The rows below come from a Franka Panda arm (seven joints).
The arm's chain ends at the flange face. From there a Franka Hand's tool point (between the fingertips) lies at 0.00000 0.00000 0.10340 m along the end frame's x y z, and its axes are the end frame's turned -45 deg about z.
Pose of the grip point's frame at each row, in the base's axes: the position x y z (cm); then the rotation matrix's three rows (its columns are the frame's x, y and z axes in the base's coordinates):
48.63 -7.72 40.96; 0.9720 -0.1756 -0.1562; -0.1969 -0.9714 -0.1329; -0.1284 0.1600 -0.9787
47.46 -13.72 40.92; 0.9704 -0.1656 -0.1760; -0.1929 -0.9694 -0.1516; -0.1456 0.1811 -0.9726
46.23 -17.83 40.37; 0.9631 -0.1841 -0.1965; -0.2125 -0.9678 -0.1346; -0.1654 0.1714 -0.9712
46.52 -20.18 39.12; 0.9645 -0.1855 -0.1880; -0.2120 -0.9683 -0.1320; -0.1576 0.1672 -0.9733
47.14 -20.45 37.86; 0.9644 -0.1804 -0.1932; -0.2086 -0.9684 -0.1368; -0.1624 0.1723 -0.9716
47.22 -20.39 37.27; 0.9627 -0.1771 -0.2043; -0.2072 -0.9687 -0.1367; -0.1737 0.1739 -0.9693
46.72 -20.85 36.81; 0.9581 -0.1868 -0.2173; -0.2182 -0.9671 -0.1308; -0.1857 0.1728 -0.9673
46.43 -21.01 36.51; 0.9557 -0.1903 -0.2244; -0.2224 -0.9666 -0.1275; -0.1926 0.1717 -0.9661
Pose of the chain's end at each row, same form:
50.25 -6.35 51.08; 0.5631 -0.8115 -0.1562; -0.8261 -0.5477 -0.1329; 0.0223 0.2039 -0.9787
49.28 -12.15 50.98; 0.5691 -0.8033 -0.1760; -0.8219 -0.5491 -0.1516; 0.0251 0.2310 -0.9726
48.26 -16.44 50.41; 0.5508 -0.8112 -0.1965; -0.8346 -0.5341 -0.1346; 0.0042 0.2382 -0.9712
48.46 -18.82 49.18; 0.5508 -0.8132 -0.1880; -0.8346 -0.5348 -0.1320; 0.0068 0.2297 -0.9733
49.14 -19.04 47.91; 0.5544 -0.8095 -0.1932; -0.8323 -0.5373 -0.1368; 0.0070 0.2367 -0.9716
49.33 -18.98 47.29; 0.5555 -0.8060 -0.2043; -0.8315 -0.5385 -0.1367; 0.0001 0.2458 -0.9693
48.97 -19.50 46.81; 0.5454 -0.8096 -0.2173; -0.8381 -0.5296 -0.1308; -0.0091 0.2535 -0.9673
48.75 -19.69 46.50; 0.5412 -0.8103 -0.2244; -0.8407 -0.5262 -0.1275; -0.0148 0.2576 -0.9661

